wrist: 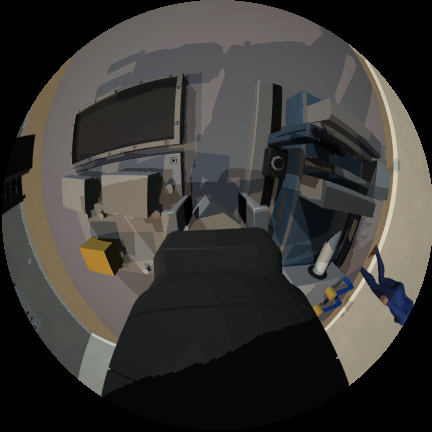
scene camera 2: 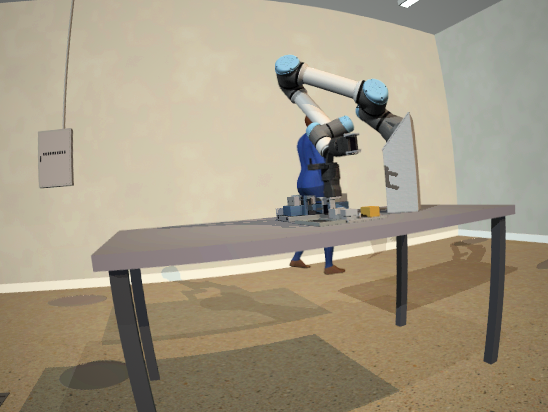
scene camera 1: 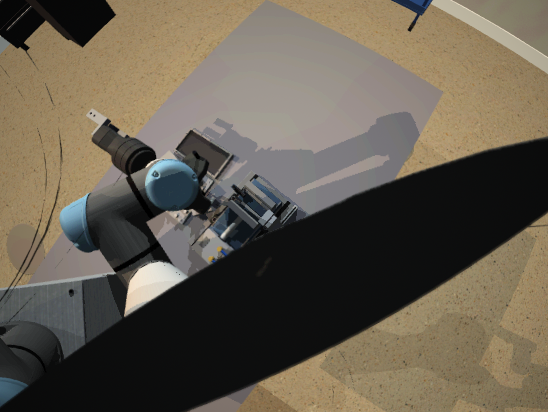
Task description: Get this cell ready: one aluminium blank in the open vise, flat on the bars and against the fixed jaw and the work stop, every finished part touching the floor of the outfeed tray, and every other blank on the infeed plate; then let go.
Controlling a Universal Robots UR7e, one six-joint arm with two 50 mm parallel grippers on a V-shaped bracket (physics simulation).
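Frame: origin at the arm's base, x right, y back, z down, level; metres.
Seen in the pictures: hand, tool point: (wrist: 214, 207) (scene camera 1: 208, 199); arm's base, link origin: (scene camera 2: 399, 133) (scene camera 1: 7, 368).
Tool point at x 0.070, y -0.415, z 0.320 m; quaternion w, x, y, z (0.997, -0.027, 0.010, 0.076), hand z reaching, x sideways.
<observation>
Offsets run from my tool point to a thing's top centre. "spot": to the spot under its first point.
My gripper (wrist: 216, 212) (scene camera 2: 331, 204) points down, low over the table between the infeed plate and the vise; its fingers are open. In the wrist view, a light grey blank {dx -0.015, dy +0.029, dz -0.007 m} (wrist: 215, 220) sits turned at an angle between and below them, partly hidden by the gripper body. The infeed plate {spot: dx -0.036, dy -0.038, dz +0.030 m} (wrist: 175, 174) carries two grey blanks {dx -0.090, dy -0.035, dz -0.006 m} (wrist: 127, 194) {dx -0.180, dy -0.062, dz -0.005 m} (wrist: 73, 193). An orange block {dx -0.188, dy +0.040, dz -0.006 m} (wrist: 100, 256) (scene camera 2: 370, 211) sits at its near left. The outfeed tray {spot: dx -0.018, dy -0.111, dz +0.026 m} (wrist: 178, 110) (scene camera 1: 224, 167) shows no part on its dark floor. The blue vise {dx +0.125, dy +0.031, dz -0.061 m} (wrist: 345, 197) stands at right, with a gap between grey jaw bars.
A white cylinder {spot: dx +0.105, dy +0.060, dz -0.047 m} (wrist: 326, 256) and blue-and-yellow fittings {dx +0.116, dy +0.110, dz -0.072 m} (wrist: 330, 293) stand at the vise's near end. The second gripper (scene camera 2: 352, 144) sticks out sideways on the bracket. An upright grey panel (scene camera 2: 401, 175) stands near the arm's base. A large dark shape crosses scene camera 1. A person (scene camera 2: 310, 165) stands behind the table.
</observation>
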